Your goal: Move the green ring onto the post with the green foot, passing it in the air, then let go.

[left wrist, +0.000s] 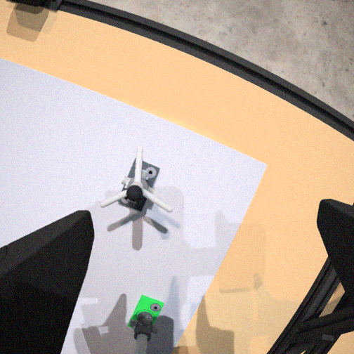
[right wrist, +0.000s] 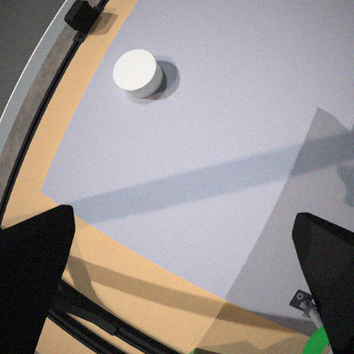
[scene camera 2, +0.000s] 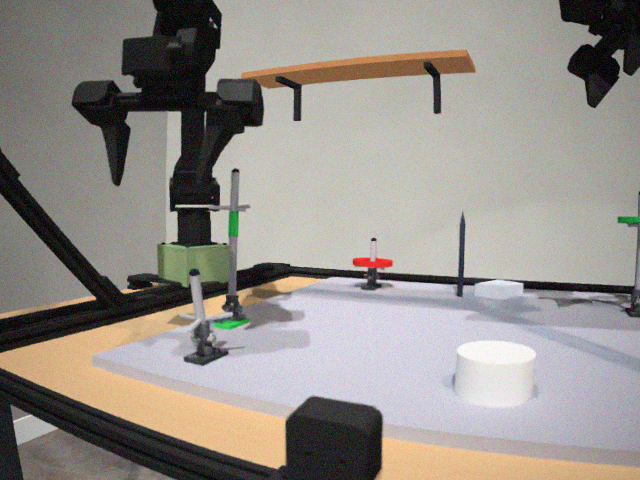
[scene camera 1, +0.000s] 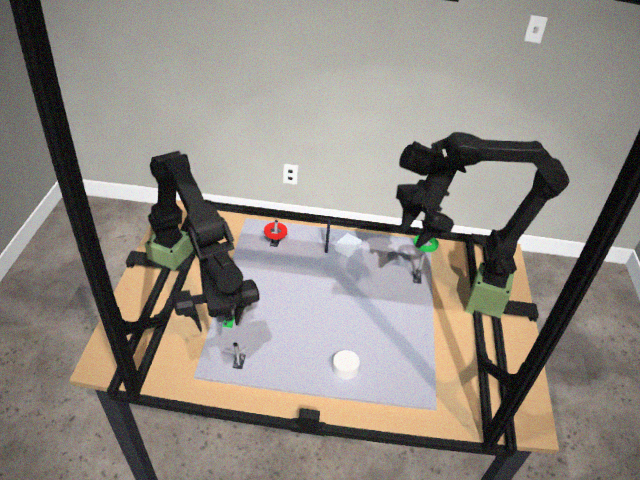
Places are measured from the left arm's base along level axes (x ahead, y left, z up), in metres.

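Where they show: left gripper, fingertip midpoint: (scene camera 2: 156, 185) (scene camera 1: 218, 327); right gripper, fingertip midpoint: (scene camera 2: 608, 90) (scene camera 1: 409, 239); left arm's base, link origin: (scene camera 2: 193, 244) (scene camera 1: 168, 238); right arm's base, link origin: (scene camera 1: 495, 277).
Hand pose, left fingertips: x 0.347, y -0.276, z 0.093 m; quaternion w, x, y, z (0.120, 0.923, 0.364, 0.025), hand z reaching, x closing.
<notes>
Each offset is from my left fingertips to the top centre of the thing. "*": to the spot under its first point.
The green ring {dx +0.349, dy +0.539, dz -0.025 m} (scene camera 1: 427, 249) (scene camera 2: 628, 220) (right wrist: 316, 342) sits high on a tall grey post at the back right of scene camera 1; part of it is cut off in scene camera 2 and the right wrist view. The post with the green foot {* dx -0.061, dy +0.130, dz -0.162 m} (scene camera 1: 228, 323) (scene camera 2: 231, 323) (left wrist: 145, 303) stands upright at the left, with a green band and thin arms higher up. My left gripper (scene camera 1: 219, 326) (scene camera 2: 159, 180) (left wrist: 208, 218) is open and empty, high beside that post. My right gripper (scene camera 1: 413, 236) (scene camera 2: 611, 89) (right wrist: 186, 222) is open and empty, above and beside the ring, not around it.
A red ring {dx -0.097, dy +0.481, dz -0.116 m} (scene camera 2: 361, 262) sits on a short post at the back. A dark spike {dx +0.062, dy +0.512, dz -0.027 m} (scene camera 1: 327, 236) (scene camera 2: 461, 258) and a pale block {dx +0.114, dy +0.562, dz -0.147 m} (scene camera 1: 347, 244) (scene camera 2: 498, 289) are nearby. A short post {* dx +0.028, dy +0.025, dz -0.126 m} (scene camera 1: 237, 356) (left wrist: 135, 192) and a white cylinder {dx +0.275, dy +0.137, dz -0.132 m} (scene camera 1: 345, 364) (right wrist: 137, 72) stand toward the front.
</notes>
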